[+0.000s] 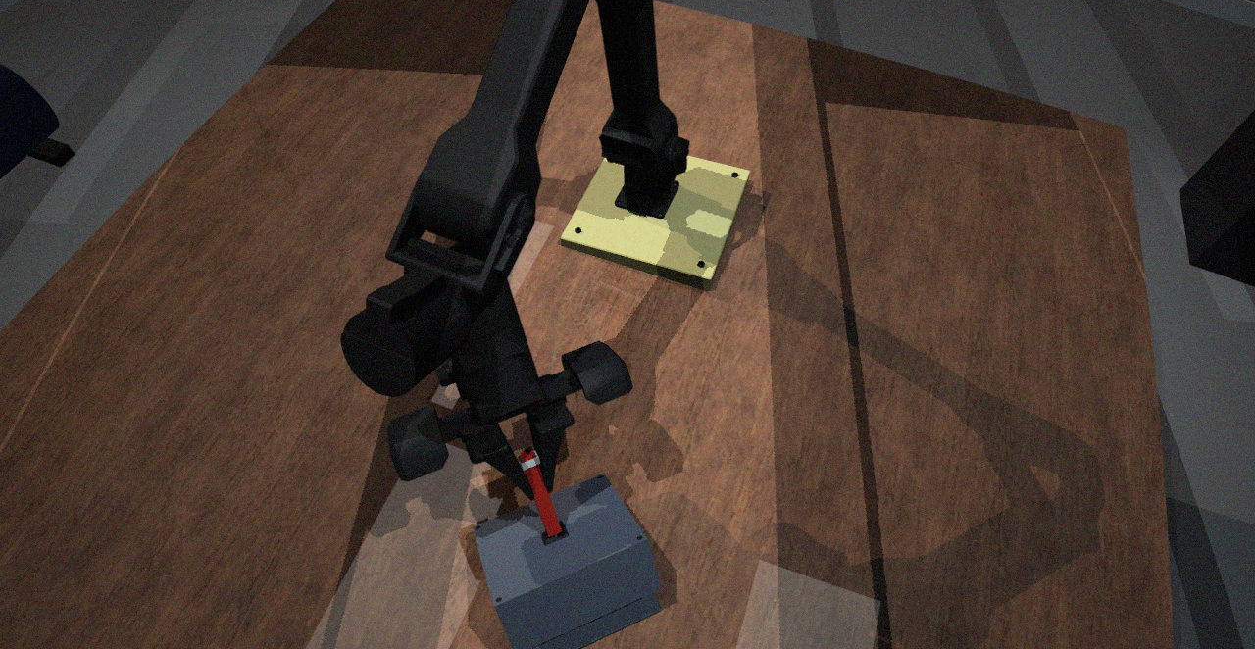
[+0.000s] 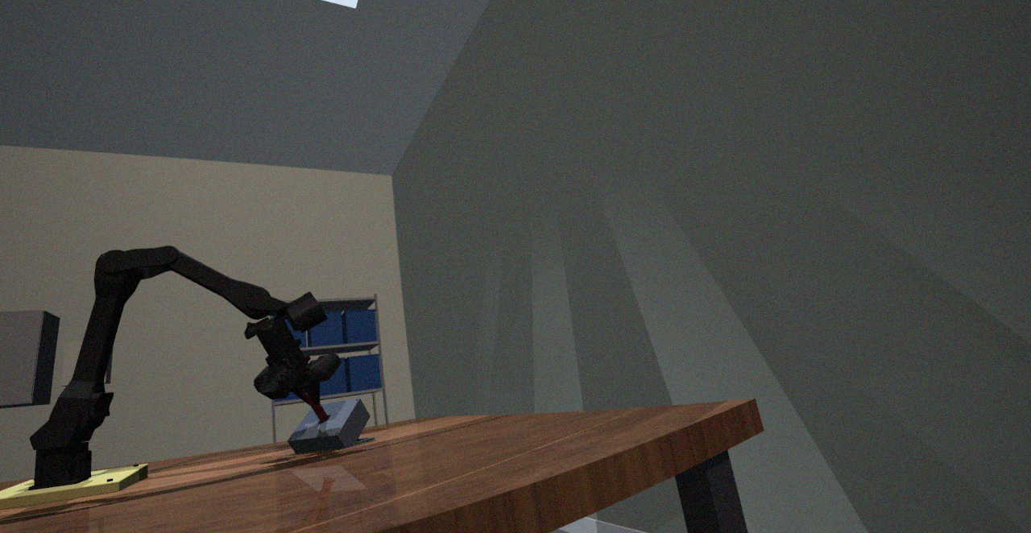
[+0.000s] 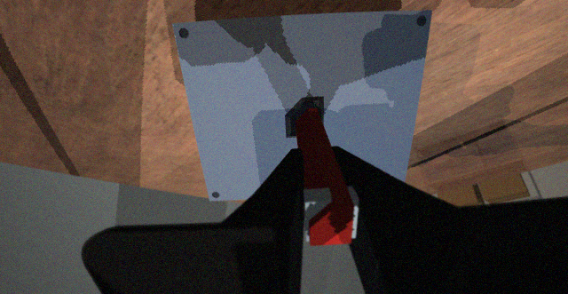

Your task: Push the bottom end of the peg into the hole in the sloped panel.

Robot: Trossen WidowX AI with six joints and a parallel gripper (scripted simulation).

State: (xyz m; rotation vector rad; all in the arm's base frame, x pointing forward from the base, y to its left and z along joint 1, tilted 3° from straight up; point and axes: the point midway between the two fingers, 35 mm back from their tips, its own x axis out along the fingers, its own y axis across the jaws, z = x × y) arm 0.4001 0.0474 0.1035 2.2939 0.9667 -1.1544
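The grey sloped panel is 60 mm below my gripper tip, 30 mm to the left of it and 30 mm ahead of it. Also, from my gripper tip: red peg (10 mm to the right, 10 mm behind, 10 mm above).
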